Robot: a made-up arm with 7 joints. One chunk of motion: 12 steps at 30 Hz.
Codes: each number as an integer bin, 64 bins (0 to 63) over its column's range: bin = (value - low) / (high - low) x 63, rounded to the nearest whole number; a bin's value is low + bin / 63 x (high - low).
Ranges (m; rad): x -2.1..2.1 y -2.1..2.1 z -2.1..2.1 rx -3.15..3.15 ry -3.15..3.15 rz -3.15..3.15
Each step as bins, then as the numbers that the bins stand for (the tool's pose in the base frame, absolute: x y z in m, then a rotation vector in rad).
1 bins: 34 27 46 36 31 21
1 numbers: 0.1667 -0.3000 0.9667 0.4500 -0.0500 -1.0500
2 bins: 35 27 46 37 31 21
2 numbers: 0.2333 -0.3000 0.9667 0.5500 -0.0500 -1.0500
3 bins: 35 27 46 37 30 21
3 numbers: 0.2333 -0.3000 0.9667 0.5500 -0.1500 -1.0500
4 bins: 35 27 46 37 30 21
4 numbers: 0.2333 -0.3000 0.9667 0.5500 -0.1500 -1.0500
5 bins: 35 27 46 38 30 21
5 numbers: 0.2333 -0.3000 0.9667 0.6500 -0.1500 -1.0500
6 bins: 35 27 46 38 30 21
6 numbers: 0.2333 -0.3000 0.9667 0.6500 -0.1500 -1.0500
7 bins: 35 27 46 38 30 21
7 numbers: 0.2333 -0.3000 0.9667 0.6500 -0.1500 -1.0500
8 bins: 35 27 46 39 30 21
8 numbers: 0.2333 -0.3000 0.9667 0.7500 -0.1500 -1.0500
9 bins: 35 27 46 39 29 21
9 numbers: 0.2333 -0.3000 0.9667 0.7500 -0.2500 -1.0500
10 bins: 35 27 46 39 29 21
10 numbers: 0.2333 -0.3000 0.9667 0.7500 -0.2500 -1.0500
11 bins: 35 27 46 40 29 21
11 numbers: 0.2333 -0.3000 0.9667 0.8500 -0.2500 -1.0500
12 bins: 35 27 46 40 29 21
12 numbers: 0.2333 -0.3000 0.9667 0.8500 -0.2500 -1.0500
